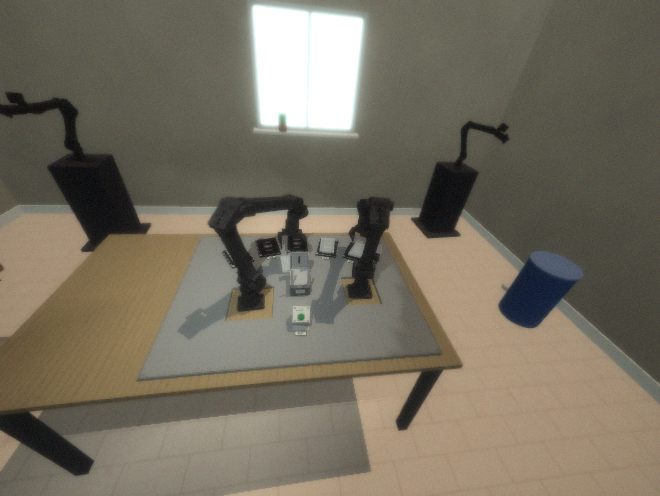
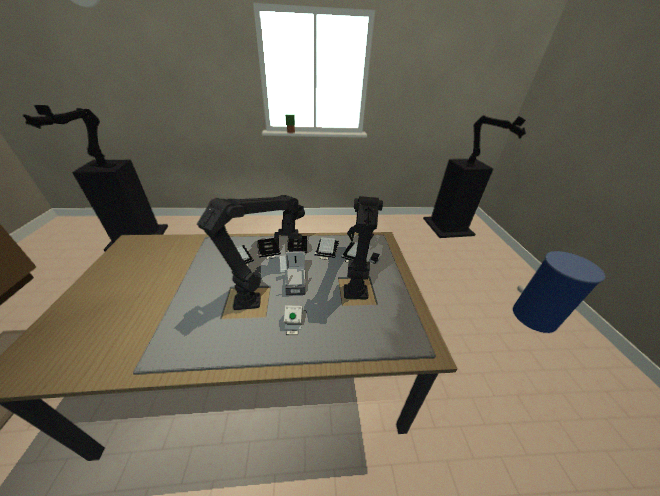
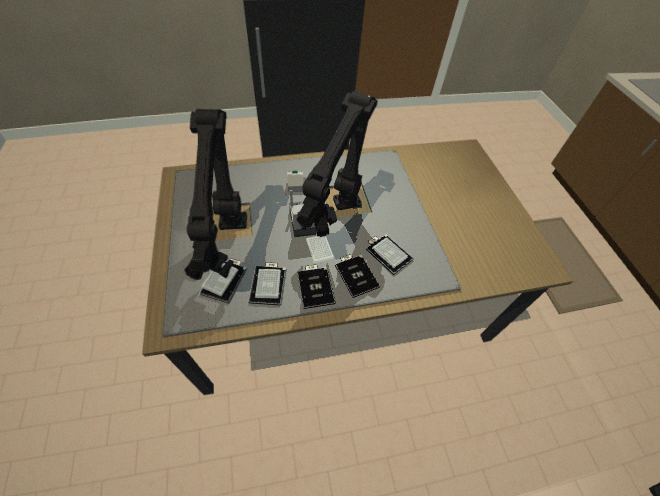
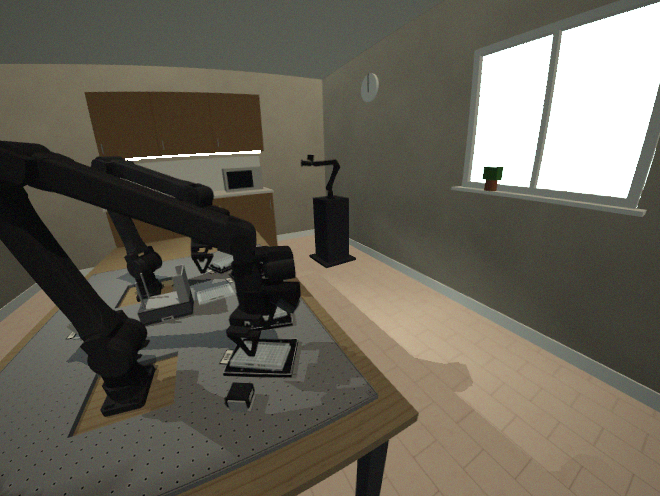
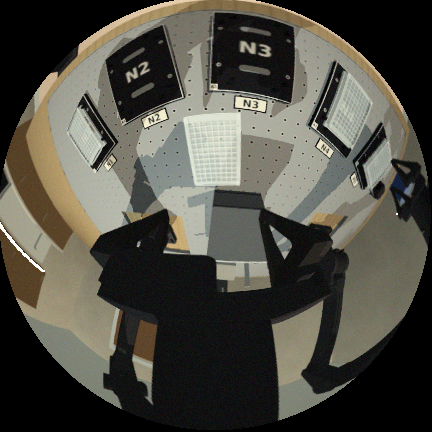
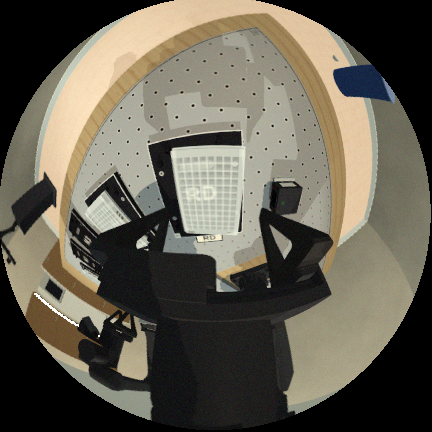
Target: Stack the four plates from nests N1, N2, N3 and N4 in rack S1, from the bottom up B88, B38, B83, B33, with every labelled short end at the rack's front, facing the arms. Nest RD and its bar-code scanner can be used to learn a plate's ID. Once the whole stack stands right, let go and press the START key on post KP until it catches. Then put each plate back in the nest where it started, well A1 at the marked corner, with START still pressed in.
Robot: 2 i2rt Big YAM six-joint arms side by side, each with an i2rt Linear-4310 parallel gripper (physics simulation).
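Frame: origin at the left arm's base, x back, y left, z down, level; millimetres.
Seen in the pictures: left gripper, fingertip midpoint: [image 1: 290, 248] [image 2: 287, 248] [image 4: 202, 267] [image 5: 213, 213]; right gripper, fingertip midpoint: [image 1: 360, 243] [image 3: 215, 272] [image 4: 259, 341] [image 5: 391, 174] [image 6: 213, 212]; left arm's base, link origin: [image 1: 251, 303] [image 2: 247, 302] [image 3: 347, 201] [image 4: 150, 292]; right arm's base, link origin: [image 1: 359, 292] [image 2: 355, 292] [image 3: 233, 221] [image 4: 131, 390] [image 6: 251, 274].
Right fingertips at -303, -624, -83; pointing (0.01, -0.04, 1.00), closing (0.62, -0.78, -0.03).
Pixels of each thing's top centre, then the offset from my right fingertips to it, as dx, dy, dz. "spot": a spot on its surface instead.
- rack S1, top centre: [image 5: 233, 278] [image 4: 157, 274] [image 3: 302, 199] [image 1: 299, 261] [image 2: 294, 261] +219, +387, -78
- clear plate, top centre: [image 5: 213, 152] [image 4: 215, 292] [image 3: 319, 247] [image 1: 289, 262] [image 2: 287, 262] +56, +423, +56
- N3, top centre: [image 5: 256, 52] [image 6: 88, 245] [image 3: 315, 282] [image 1: 297, 243] [image 2: 297, 243] -108, +359, +48
- scanner, surface spot: [image 6: 286, 196] [image 4: 244, 388] spot: +64, -80, +36
- Post KP with its green START key, top centre: [image 5: 221, 281] [image 1: 301, 311] [image 2: 292, 311] [image 3: 295, 170] +467, +410, -14
My left gripper [image 5: 213, 213] [image 4: 202, 261] is open and empty, above the far side of rack S1 [image 4: 166, 315] [image 5: 237, 200]. A clear plate [image 5: 215, 150] [image 3: 320, 248] [image 4: 215, 292] lies loose on the mat between the rack and the nests. Nests N2 [image 5: 155, 92] [image 3: 356, 275] and N3 [image 5: 285, 60] [image 3: 315, 286] are bare. One plate [image 5: 86, 131] [image 3: 392, 251] is in N1, another [image 5: 350, 109] [image 3: 267, 281] in N4. My right gripper [image 6: 213, 212] [image 4: 244, 341] is open over the near end of a plate [image 6: 210, 190] [image 4: 261, 356] in nest RD. IDs are unreadable.
The scanner [image 6: 286, 196] [image 4: 240, 393] stands beside RD. Post KP with its green START key [image 1: 301, 316] [image 2: 292, 315] stands at the near side of the rack. The two arm bases flank the rack. A blue bin [image 1: 539, 289] stands on the floor at the right.
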